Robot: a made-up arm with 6 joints.
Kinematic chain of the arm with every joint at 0, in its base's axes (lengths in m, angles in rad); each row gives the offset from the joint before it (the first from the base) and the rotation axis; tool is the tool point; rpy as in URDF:
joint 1: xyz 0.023 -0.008 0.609 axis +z
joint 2: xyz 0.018 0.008 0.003 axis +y
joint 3: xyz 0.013 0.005 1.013 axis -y
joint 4: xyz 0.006 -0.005 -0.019 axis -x
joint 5: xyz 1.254 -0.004 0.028 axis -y
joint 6: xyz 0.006 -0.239 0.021 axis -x
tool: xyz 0.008 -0.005 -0.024 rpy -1.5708 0 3.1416
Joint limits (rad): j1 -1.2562..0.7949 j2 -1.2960..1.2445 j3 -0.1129..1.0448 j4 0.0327..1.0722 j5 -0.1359..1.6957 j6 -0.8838..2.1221
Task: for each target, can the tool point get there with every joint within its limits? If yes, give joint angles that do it. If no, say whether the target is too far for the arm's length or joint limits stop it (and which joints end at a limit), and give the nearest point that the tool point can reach.
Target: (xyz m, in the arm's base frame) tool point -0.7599 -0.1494 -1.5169
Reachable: no: joint limits stop it (at a limit: joint 1, joint 2, joint 3, joint 4, joint 5) | nearest point 0.1842 -1.2850 -0.3175 | short by 1.902 m
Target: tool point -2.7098 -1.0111 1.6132
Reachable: no: too far | nearest point -1.8712 -0.7033 1.6493 | short by 0.894 m
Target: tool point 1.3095 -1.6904 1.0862
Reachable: yes | joints -0.8351 0.9523 0.7258 0.6198 0.7682 1.6569
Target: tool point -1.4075 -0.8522 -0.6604
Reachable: no: joint limits stop it (at a limit: joint 1, joint 2, joint 3, joint 4, joint 5) | nearest point 0.1759 -1.2973 -0.3168 | short by 1.680 m
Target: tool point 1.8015 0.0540 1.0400
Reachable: yes | joints 0.1727 0.5584 0.1584 0.1906 0.4322 0.9899
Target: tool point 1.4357 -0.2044 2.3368
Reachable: yes | joints -0.0448 0.4137 0.9325 0.8570 1.4522 0.9092
